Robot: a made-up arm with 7 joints.
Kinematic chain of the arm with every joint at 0, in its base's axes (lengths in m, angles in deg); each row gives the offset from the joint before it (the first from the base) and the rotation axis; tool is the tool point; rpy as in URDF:
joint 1: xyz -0.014 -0.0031 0.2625 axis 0 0.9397 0.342
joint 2: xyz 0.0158 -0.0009 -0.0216 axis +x
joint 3: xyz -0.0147 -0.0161 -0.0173 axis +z
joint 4: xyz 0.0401 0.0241 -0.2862 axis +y
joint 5: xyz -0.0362 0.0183 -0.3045 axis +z
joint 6: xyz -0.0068 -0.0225 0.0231 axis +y
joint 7: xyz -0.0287 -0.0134 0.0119 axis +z
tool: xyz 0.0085 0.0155 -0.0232 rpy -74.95 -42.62 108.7
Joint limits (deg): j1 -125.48..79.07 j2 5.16..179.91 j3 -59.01..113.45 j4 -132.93..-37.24 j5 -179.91..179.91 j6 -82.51..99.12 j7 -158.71..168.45
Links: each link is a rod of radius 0.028 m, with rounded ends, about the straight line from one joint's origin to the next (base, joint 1, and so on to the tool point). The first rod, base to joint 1, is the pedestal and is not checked.
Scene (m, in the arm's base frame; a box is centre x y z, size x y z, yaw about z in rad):
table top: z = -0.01
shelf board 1: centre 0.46 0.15 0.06 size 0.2 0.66 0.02 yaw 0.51
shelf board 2: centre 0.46 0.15 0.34 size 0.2 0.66 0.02 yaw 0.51
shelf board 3: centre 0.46 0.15 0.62 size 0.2 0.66 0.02 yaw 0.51
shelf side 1: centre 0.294 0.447 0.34 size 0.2 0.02 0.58 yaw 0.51
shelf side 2: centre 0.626 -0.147 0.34 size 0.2 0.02 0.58 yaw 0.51
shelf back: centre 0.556 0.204 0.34 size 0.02 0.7 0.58 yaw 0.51
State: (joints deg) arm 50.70 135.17 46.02 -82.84 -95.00 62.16 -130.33
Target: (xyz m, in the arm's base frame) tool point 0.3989 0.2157 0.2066
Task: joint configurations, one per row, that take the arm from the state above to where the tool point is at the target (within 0.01 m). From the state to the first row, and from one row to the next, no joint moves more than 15 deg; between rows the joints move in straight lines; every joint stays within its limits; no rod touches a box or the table.
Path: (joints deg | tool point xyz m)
1: 47.66 128.51 49.90 -95.53 -96.99 62.99 -130.70 | 0.3450 0.1861 0.4705
2: 44.62 121.85 53.78 -108.22 -98.98 63.82 -131.07 | 0.3031 0.1618 0.4715
3: 41.59 115.19 57.66 -120.91 -100.97 64.65 -131.44 | 0.2530 0.1364 0.4718
4: 50.96 116.35 52.86 -123.91 -112.61 63.44 -132.53 | 0.2751 0.1327 0.4057
5: 60.33 117.51 48.07 -126.92 -124.26 62.24 -133.62 | 0.2802 0.1304 0.3362
6: 69.70 118.66 43.27 -129.92 -135.90 61.03 -134.71 | 0.2679 0.1286 0.2681
7: 79.07 119.82 38.48 -132.93 -147.54 59.83 -135.80 | 0.2390 0.1263 0.2066
8: 78.36 125.89 37.09 -122.71 -134.17 60.14 -134.11 | 0.2834 0.1530 0.1938
9: 77.65 131.97 35.70 -112.48 -120.80 60.46 -132.42 | 0.3249 0.1784 0.1893
10: 76.94 138.04 34.31 -102.26 -107.44 60.78 -130.74 | 0.3634 0.2000 0.1936
11: 76.23 144.12 32.91 -92.03 -94.07 61.09 -129.05 | 0.3989 0.2157 0.2066

